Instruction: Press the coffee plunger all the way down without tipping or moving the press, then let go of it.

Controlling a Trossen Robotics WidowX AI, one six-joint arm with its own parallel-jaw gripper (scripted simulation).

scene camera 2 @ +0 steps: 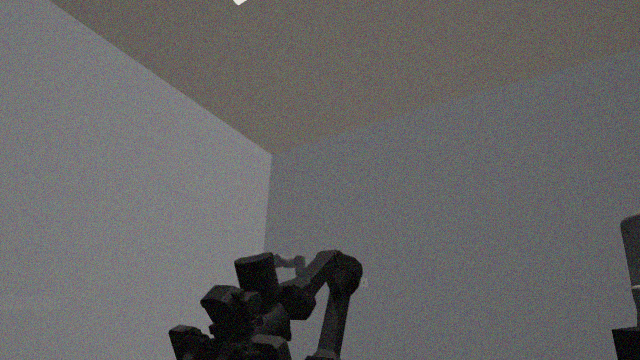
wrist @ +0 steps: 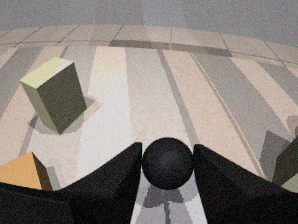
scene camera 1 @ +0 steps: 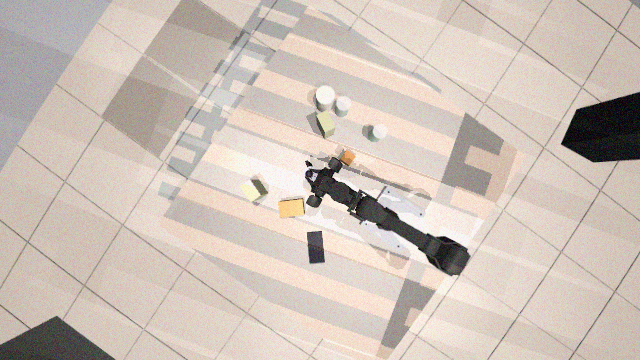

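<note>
My gripper [scene camera 1: 307, 173] is there in the scene, and the wrist view shows my gripper [wrist: 167, 150] as well.
</note>
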